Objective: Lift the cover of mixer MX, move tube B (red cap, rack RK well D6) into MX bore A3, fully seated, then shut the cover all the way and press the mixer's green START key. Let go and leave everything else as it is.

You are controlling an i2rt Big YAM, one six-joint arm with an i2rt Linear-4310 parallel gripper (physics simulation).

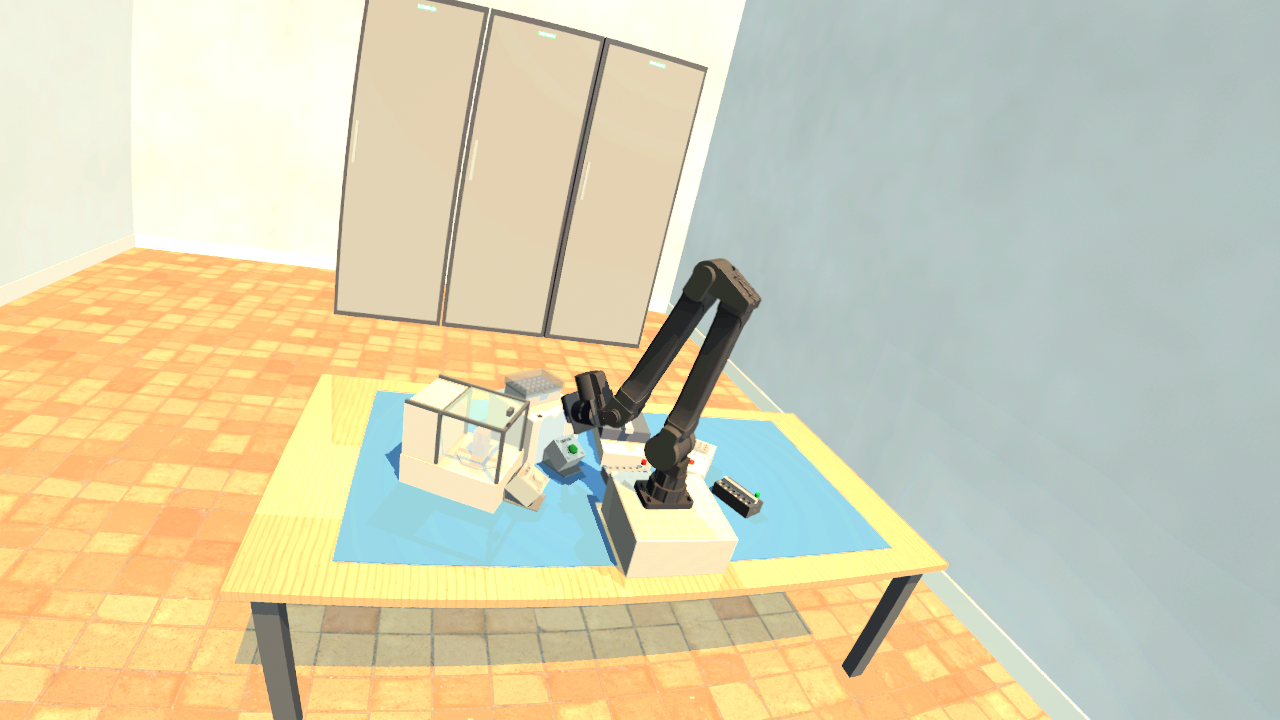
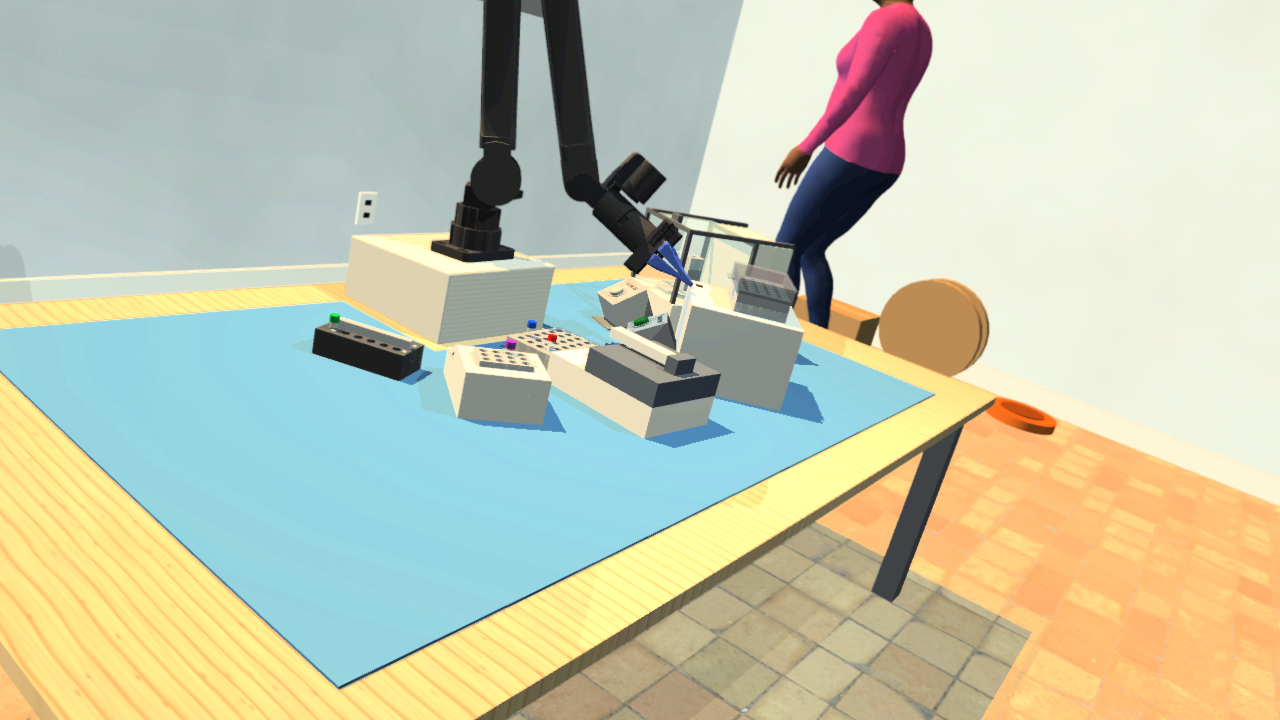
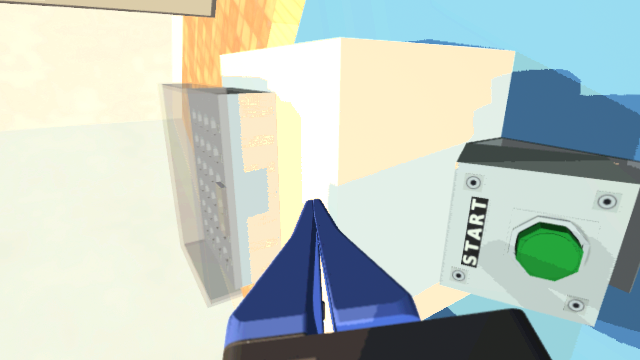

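Seen in the pictures: gripper, fingertip midpoint: (image 1: 565, 408) (image 2: 692, 285) (image 3: 314, 209); arm's base, origin of the base link: (image 1: 662, 497) (image 2: 472, 254).
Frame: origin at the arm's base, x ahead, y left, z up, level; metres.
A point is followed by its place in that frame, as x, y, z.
Mixer MX (image 1: 547, 432) @[0.299, 0.207, -0.016] (image 2: 751, 362) @[0.461, 0.162, -0.038] (image 3: 425, 95) @[0.351, 0.124, -0.026] is a tall cream box. Its clear cover (image 2: 760, 275) @[0.408, 0.225, 0.084] (image 3: 176, 165) @[0.421, 0.225, 0.084] lies over the grey bored block on top; whether it is fully shut I cannot tell. The green START key (image 1: 572, 449) @[0.254, 0.146, -0.038] (image 2: 640, 320) @[0.261, 0.138, -0.037] (image 3: 549, 251) @[0.260, 0.140, -0.037] is on a grey sloped panel beside it. Tube B's red cap (image 2: 552, 337) @[0.233, -0.055, -0.054] shows among blue and magenta caps in rack RK (image 2: 583, 342) @[0.225, 0.042, -0.078]; the well label is unreadable. My gripper (image 2: 689, 283) @[0.324, 0.164, 0.043] (image 3: 314, 209) @[0.324, 0.164, 0.043] is shut and empty, its blue tips near the mixer's top edge on the START panel's side, apart from the cover.
A glass-walled instrument (image 1: 447, 483) @[0.133, 0.464, -0.066] and a cream control box (image 1: 528, 486) @[0.100, 0.285, -0.044] (image 2: 623, 301) @[0.157, 0.242, -0.049] stand by the mixer. A dark-lidded instrument (image 2: 653, 380) @[0.450, -0.116, -0.026], a cream block unit (image 2: 499, 398) @[0.328, -0.268, -0.074] and a black rack (image 1: 735, 497) @[0.085, -0.267, -0.072] (image 2: 365, 351) @[0.130, -0.315, -0.080] stand on the blue mat. A person (image 2: 881, 85) stands beyond the table.
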